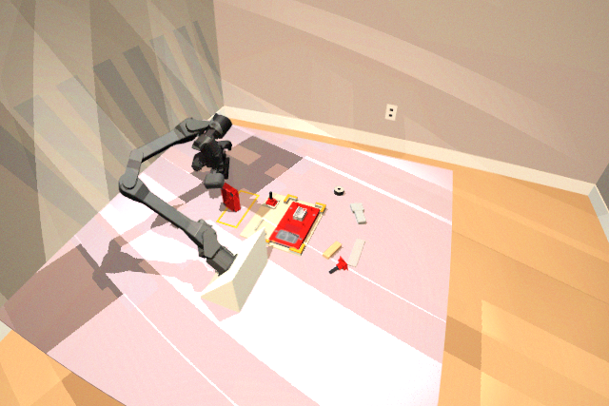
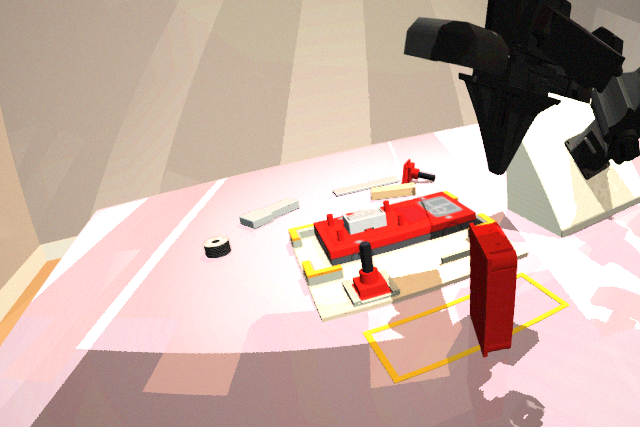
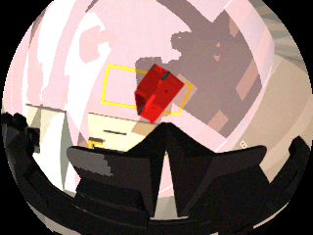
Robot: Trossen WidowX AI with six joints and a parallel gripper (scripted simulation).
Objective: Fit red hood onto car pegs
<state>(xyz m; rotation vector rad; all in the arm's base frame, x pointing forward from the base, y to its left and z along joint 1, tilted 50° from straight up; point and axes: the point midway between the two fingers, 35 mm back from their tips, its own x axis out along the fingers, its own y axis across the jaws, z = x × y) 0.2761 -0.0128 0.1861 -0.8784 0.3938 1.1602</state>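
Now: gripper tip 1 cm short of the red hood and 10 cm above it. Also, from my gripper tip: engine block (2 cm ahead, 26 cm to the right, 12 cm below); then black wheel (21 cm ahead, 37 cm to the right, 14 cm below); then wooden strip (10 cm behind, 40 cm to the right, 14 cm below).
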